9 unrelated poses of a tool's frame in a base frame.
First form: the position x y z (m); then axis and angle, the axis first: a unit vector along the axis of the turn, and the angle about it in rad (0 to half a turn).
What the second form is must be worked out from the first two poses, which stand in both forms.
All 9 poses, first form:
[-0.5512 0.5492 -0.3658 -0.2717 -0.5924 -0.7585 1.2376]
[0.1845 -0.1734 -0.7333 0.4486 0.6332 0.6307 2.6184]
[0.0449 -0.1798 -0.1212 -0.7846 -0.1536 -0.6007 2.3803]
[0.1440 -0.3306 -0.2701 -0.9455 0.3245 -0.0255 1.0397]
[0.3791 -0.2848 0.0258 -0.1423 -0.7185 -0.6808 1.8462]
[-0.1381 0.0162 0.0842 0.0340 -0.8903 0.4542 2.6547]
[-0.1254 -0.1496 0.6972 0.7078 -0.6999 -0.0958 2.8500]
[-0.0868 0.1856 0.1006 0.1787 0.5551 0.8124 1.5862]
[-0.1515 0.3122 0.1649 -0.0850 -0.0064 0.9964 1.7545]
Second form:
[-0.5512 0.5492 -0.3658 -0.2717 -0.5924 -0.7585 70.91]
[0.1845 -0.1734 -0.7333 0.4486 0.6332 0.6307 150.02]
[0.0449 -0.1798 -0.1212 -0.7846 -0.1536 -0.6007 136.38]
[0.1440 -0.3306 -0.2701 -0.9455 0.3245 -0.0255 59.57]
[0.3791 -0.2848 0.0258 -0.1423 -0.7185 -0.6808 105.78]
[-0.1381 0.0162 0.0842 0.0340 -0.8903 0.4542 152.10]
[-0.1254 -0.1496 0.6972 0.7078 -0.6999 -0.0958 163.29]
[-0.0868 0.1856 0.1006 0.1787 0.5551 0.8124 90.88]
[-0.1515 0.3122 0.1649 -0.0850 -0.0064 0.9964 100.53]

